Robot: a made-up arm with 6 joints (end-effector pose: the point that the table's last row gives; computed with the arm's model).
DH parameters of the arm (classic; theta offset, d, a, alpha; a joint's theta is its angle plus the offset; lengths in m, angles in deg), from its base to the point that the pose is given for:
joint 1: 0 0.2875 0 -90
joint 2: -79.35 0 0.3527 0
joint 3: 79.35 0 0.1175 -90
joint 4: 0 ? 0 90
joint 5: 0 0 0.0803 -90
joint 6: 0 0.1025 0 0
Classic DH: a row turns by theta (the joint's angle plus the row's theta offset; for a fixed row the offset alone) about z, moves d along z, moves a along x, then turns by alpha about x.
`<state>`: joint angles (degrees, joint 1 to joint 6).
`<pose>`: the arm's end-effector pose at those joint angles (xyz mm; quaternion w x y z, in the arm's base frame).
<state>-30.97 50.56 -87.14 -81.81 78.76 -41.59</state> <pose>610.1 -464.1 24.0 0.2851 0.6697 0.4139 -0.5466</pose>
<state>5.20 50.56 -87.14 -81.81 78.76 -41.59</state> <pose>766.4 -14.6 24.0 0.4407 0.5081 0.6014 -0.4311</pose>
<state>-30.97 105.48 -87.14 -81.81 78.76 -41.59</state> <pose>147.4 -186.4 -487.5 0.0696 -0.4458 -0.6097 0.6516</pose>
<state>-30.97 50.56 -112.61 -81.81 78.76 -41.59</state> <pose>732.1 -537.4 260.9 0.4323 0.7242 0.2879 -0.4536</pose>
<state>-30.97 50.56 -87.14 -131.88 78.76 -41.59</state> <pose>668.1 -474.7 65.0 0.5352 0.3336 0.5214 -0.5748</pose>
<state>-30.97 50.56 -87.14 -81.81 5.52 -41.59</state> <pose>709.8 -345.1 28.4 0.3093 0.6685 0.6759 0.0240</pose>
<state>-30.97 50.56 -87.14 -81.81 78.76 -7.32</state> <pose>610.1 -464.1 24.0 0.4335 0.7620 0.1982 -0.4384</pose>
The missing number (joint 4, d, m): 0.5191
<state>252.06 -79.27 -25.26 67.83 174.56 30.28</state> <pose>60.0 -84.2 603.6 0.5806 -0.6390 0.4836 0.1439</pose>
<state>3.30 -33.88 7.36 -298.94 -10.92 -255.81</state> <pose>283.0 -69.8 144.4 0.2637 -0.1315 0.9495 -0.1079</pose>
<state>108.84 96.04 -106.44 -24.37 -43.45 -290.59</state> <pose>-265.4 613.1 -300.9 0.4435 -0.7522 -0.4845 0.0533</pose>
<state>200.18 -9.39 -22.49 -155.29 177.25 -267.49</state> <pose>-383.3 -103.0 385.9 0.6738 -0.2359 0.0936 -0.6940</pose>
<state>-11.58 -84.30 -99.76 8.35 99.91 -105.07</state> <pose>-372.3 93.3 965.6 0.5452 0.4655 0.5785 0.3891</pose>
